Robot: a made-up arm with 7 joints. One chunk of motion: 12 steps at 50 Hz.
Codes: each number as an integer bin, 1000 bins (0 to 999) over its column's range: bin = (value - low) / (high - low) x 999, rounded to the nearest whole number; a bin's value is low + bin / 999 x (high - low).
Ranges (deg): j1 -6..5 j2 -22..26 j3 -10..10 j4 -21..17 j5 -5..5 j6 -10..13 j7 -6..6
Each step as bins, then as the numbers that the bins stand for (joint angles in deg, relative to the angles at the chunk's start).
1 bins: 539 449 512 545 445 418 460
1 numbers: -0.07 -0.43 0.25 -0.27 -0.55 -0.38 -0.47
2 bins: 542 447 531 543 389 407 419
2 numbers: -0.03 -0.52 0.63 -0.35 -1.11 -0.63 -0.97
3 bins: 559 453 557 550 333 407 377
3 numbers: 0.16 -0.23 1.15 -0.08 -1.67 -0.63 -1.47
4 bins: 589 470 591 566 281 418 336
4 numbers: 0.49 0.58 1.83 0.53 -2.19 -0.38 -1.96
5 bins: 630 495 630 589 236 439 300
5 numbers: 0.94 1.78 2.61 1.40 -2.64 0.11 -2.40
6 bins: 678 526 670 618 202 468 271
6 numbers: 1.47 3.27 3.41 2.51 -2.98 0.77 -2.74
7 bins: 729 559 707 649 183 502 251
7 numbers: 2.03 4.86 4.15 3.69 -3.17 1.56 -2.98
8 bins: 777 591 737 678 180 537 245
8 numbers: 2.56 6.40 4.75 4.79 -3.20 2.36 -3.06
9 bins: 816 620 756 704 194 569 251
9 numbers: 2.98 7.79 5.14 5.78 -3.06 3.10 -2.98
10 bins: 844 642 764 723 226 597 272
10 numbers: 3.29 8.85 5.30 6.50 -2.74 3.74 -2.73
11 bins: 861 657 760 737 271 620 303
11 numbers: 3.48 9.57 5.22 7.03 -2.29 4.27 -2.36
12 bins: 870 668 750 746 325 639 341
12 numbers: 3.58 10.10 5.02 7.38 -1.75 4.71 -1.90
